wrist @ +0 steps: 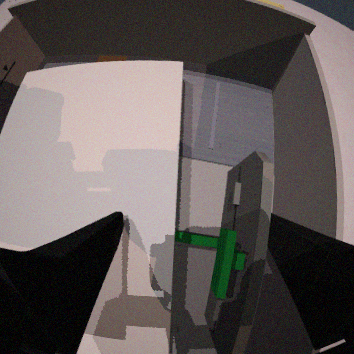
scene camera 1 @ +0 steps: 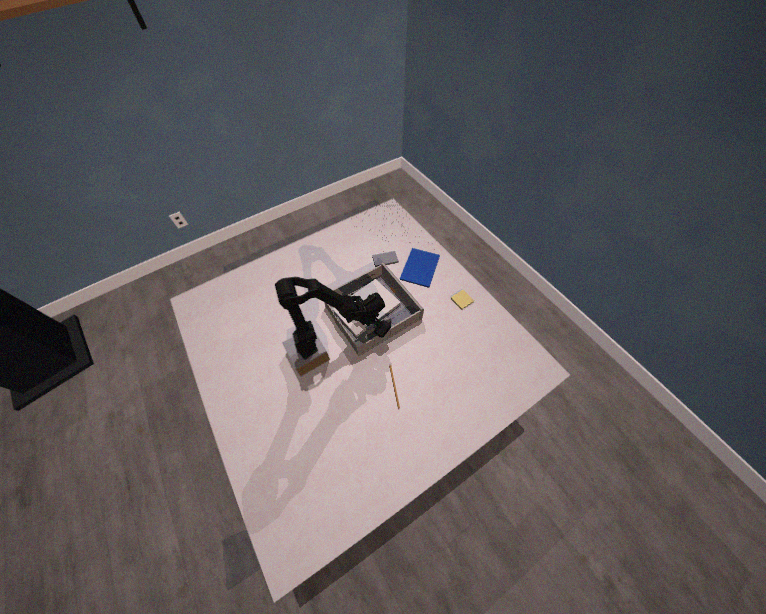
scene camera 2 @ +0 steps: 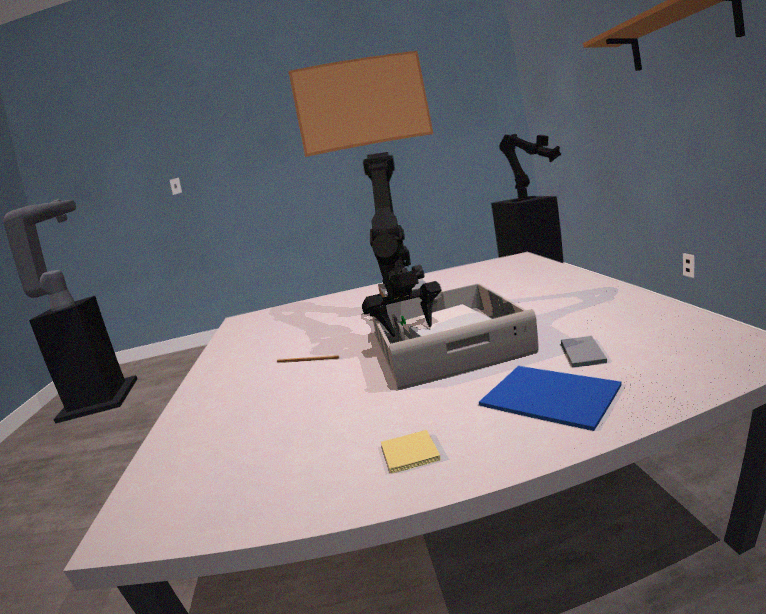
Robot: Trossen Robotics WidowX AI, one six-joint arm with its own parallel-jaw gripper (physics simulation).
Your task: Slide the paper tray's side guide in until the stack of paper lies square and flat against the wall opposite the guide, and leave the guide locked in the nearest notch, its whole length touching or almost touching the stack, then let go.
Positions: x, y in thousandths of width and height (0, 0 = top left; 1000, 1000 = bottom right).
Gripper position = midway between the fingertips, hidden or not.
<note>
The table carries a blue book (scene camera 2: 757, 654). Also in view: my gripper (scene camera 2: 539, 540) and a white paper stack (scene camera 2: 602, 514).
The blue book is seen too in scene camera 1 (scene camera 1: 548, 439). The white paper stack shows as well in the wrist view (wrist: 261, 391) and in scene camera 1 (scene camera 1: 511, 493). My gripper also shows in the wrist view (wrist: 544, 620). The wrist view does not show the blue book: it is out of frame.
</note>
